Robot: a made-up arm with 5 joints.
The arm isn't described. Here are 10 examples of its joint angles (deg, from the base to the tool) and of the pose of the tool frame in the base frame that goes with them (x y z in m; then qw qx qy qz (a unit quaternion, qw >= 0)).
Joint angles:
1: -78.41 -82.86 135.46 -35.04 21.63
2: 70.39 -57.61 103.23 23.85 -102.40
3: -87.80 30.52 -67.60 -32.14 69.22
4: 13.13 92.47 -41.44 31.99 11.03
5: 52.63 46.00 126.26 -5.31 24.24
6: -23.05 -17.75 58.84 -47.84 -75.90
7: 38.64 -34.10 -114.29 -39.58 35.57
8: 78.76 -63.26 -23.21 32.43 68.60
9: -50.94 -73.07 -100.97 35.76 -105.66
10: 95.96 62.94 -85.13 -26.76 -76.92
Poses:
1: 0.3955 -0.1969 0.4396 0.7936 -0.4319 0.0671 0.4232
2: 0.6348 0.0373 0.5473 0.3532 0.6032 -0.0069 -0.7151
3: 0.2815 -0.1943 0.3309 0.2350 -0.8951 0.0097 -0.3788
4: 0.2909 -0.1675 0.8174 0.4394 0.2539 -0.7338 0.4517
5: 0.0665 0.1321 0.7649 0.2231 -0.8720 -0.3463 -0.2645
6: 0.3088 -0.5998 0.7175 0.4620 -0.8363 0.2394 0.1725
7: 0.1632 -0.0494 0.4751 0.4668 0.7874 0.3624 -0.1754
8: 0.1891 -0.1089 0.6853 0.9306 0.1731 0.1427 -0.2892
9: -0.0992 0.0517 0.3073 0.7888 0.0693 0.5766 -0.2014
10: 0.5327 -0.0400 0.5051 0.5893 -0.6197 -0.2963 0.4253
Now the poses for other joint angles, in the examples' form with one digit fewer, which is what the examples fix.
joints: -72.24 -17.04 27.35 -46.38 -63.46
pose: 0.230 -0.454 0.082 0.908 -0.236 0.202 0.280
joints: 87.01 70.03 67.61 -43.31 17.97
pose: 0.012 0.098 0.748 0.451 -0.672 -0.555 -0.191
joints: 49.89 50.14 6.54 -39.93 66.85
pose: 0.187 -0.074 0.782 0.997 0.067 -0.020 -0.016
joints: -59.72 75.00 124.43 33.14 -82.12
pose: -0.117 -0.460 0.759 0.164 -0.917 -0.030 -0.362
